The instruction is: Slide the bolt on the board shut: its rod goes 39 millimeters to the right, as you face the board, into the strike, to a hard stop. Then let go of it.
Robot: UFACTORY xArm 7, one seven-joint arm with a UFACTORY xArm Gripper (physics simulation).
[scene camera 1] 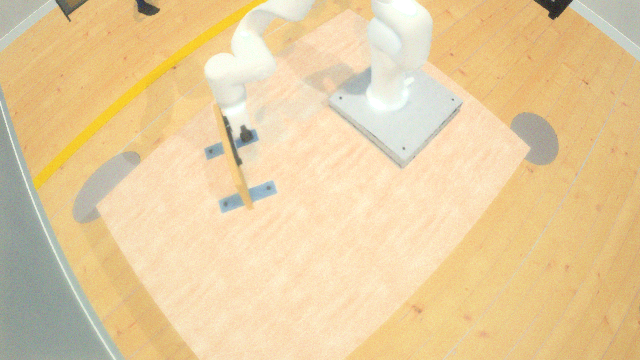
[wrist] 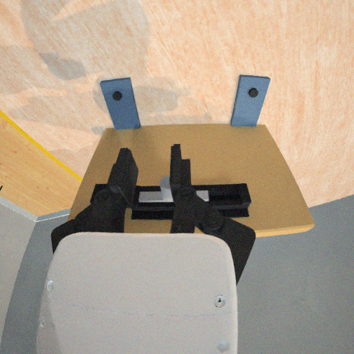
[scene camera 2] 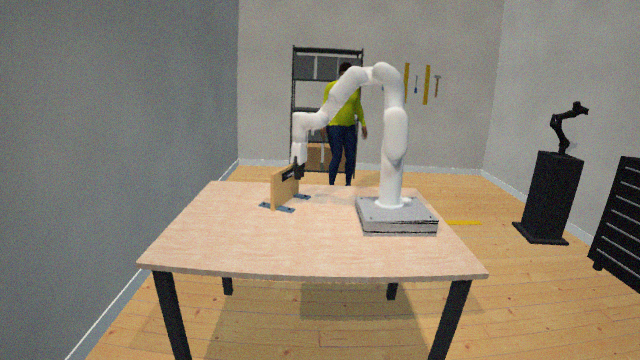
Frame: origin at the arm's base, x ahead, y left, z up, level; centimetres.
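Seen in the pictures: gripper, fingertip midpoint: [scene camera 1: 245, 134] [scene camera 2: 299, 178]; arm's base at its link origin: [scene camera 1: 387, 94] [scene camera 2: 389, 204].
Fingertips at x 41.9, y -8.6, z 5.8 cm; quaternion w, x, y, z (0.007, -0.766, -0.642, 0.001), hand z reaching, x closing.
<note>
Pixels of each thing's top centre, then the offset from my fingertips to it. Level surfaces: height alone.
- upright wooden board at its top centre: [scene camera 1: 225, 140] [scene camera 2: 286, 167] dz +5.4, dx +6.0, dy +1.8 cm
- black bolt housing at its top centre: [scene camera 1: 234, 134] [scene camera 2: 292, 170] dz +3.8, dx +3.0, dy +0.5 cm
- table at its surface level: dz -11.8 cm
The upright wooden board [scene camera 1: 243, 187] [scene camera 2: 280, 192] [wrist: 265, 165] carries a black bolt housing [scene camera 1: 231, 145] [scene camera 2: 287, 174] [wrist: 235, 204]. In the wrist view the grey rod [wrist: 148, 196] lies in its channel, with its left end close to or behind the left finger. The bolt's grey knob [wrist: 165, 187] stands between the two fingers, right beside the right-hand finger, which partly hides it. A gap shows between the knob and the left-hand finger. My gripper [scene camera 1: 245, 135] [scene camera 2: 298, 172] [wrist: 153, 157] is partly open around the knob, not clamped on it. The strike is hard to make out.
Blue feet [scene camera 1: 272, 188] [scene camera 2: 285, 208] [wrist: 250, 102] with dark screws hold the board on the table [scene camera 1: 310, 260] [scene camera 2: 310, 250]. The arm's grey base plate [scene camera 1: 425, 115] [scene camera 2: 375, 215] stands to the right in both scene views. A person [scene camera 2: 343, 130] stands behind the table near a shelf unit [scene camera 2: 327, 50].
</note>
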